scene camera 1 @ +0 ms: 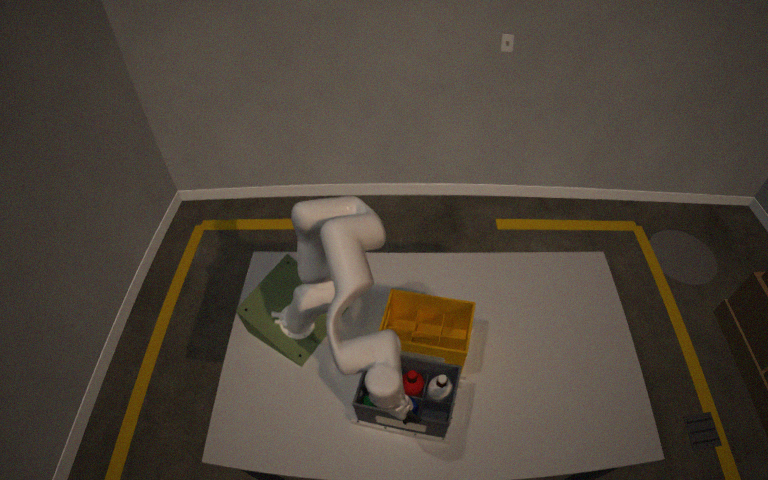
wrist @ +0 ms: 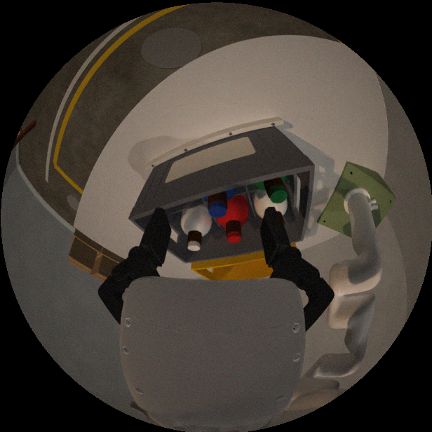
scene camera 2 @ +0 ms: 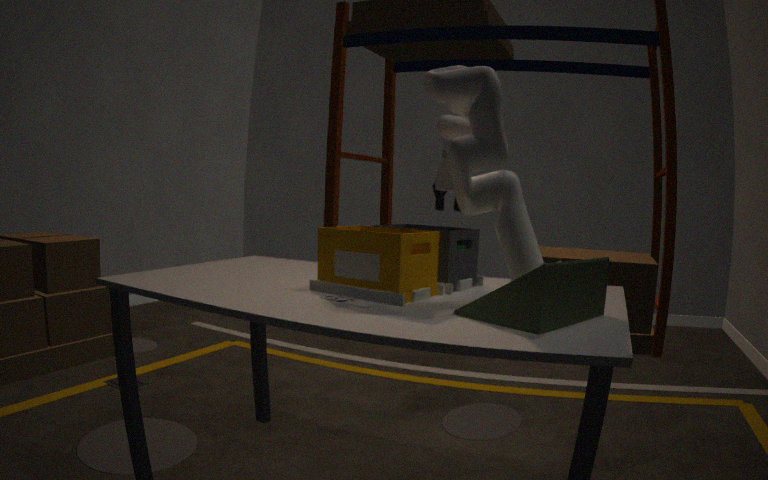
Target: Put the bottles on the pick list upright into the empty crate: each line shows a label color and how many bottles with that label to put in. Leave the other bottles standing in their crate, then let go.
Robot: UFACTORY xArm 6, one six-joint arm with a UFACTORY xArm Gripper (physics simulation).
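Seen in the pictures: gripper, fingertip midpoint: (scene camera 2: 448, 210); arm's base, origin of the base link: (scene camera 1: 296, 321).
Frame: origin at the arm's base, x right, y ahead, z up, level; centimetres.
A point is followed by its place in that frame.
Observation:
The grey crate (scene camera 1: 440, 428) @(x 48.1, y 38.6, z 6.0 cm) (scene camera 2: 451, 263) @(x 22.3, y 22.7, z 2.4 cm) (wrist: 282, 150) holds upright bottles: a red one (scene camera 1: 413, 384) @(x 32.7, y 33.9, z 6.5 cm) (wrist: 232, 212), a white one (scene camera 1: 439, 388) @(x 35.7, y 41.1, z 6.5 cm) (wrist: 196, 221), a blue one (scene camera 1: 415, 405) @(x 39.3, y 33.2, z 5.7 cm) (wrist: 218, 208), a green one (scene camera 1: 368, 400) @(x 35.3, y 20.2, z 6.4 cm) (wrist: 278, 193), and a second white one (wrist: 267, 199), hidden by the arm in scene camera 1. Its front right compartment shows no bottle. The yellow crate (scene camera 1: 470, 325) @(x 19.2, y 54.4, z 11.4 cm) (scene camera 2: 419, 274) @(x 8.7, y 29.7, z 0.7 cm) (wrist: 240, 261) shows empty compartments. My gripper (scene camera 1: 408, 417) (scene camera 2: 448, 209) @(x 43.4, y 26.1, z 16.6 cm) (wrist: 214, 218) is open and empty above the grey crate, near the blue bottle. No readable pick list shows.
The crates stand side by side on the white table (scene camera 1: 543, 339) @(x 22.4, y 84.1, z -6.1 cm) (scene camera 2: 226, 283) @(x 8.4, y 86.6, z -6.0 cm), inside low pale edge strips. A green wedge-shaped block (scene camera 1: 271, 333) @(x 4.6, y -8.8, z 1.9 cm) (scene camera 2: 555, 294) @(x -20.9, y -3.8, z 2.0 cm) (wrist: 335, 210) stands by the arm's base. An orange-post rack (scene camera 2: 334, 124) and cardboard boxes (scene camera 2: 67, 271) stand beyond the table.

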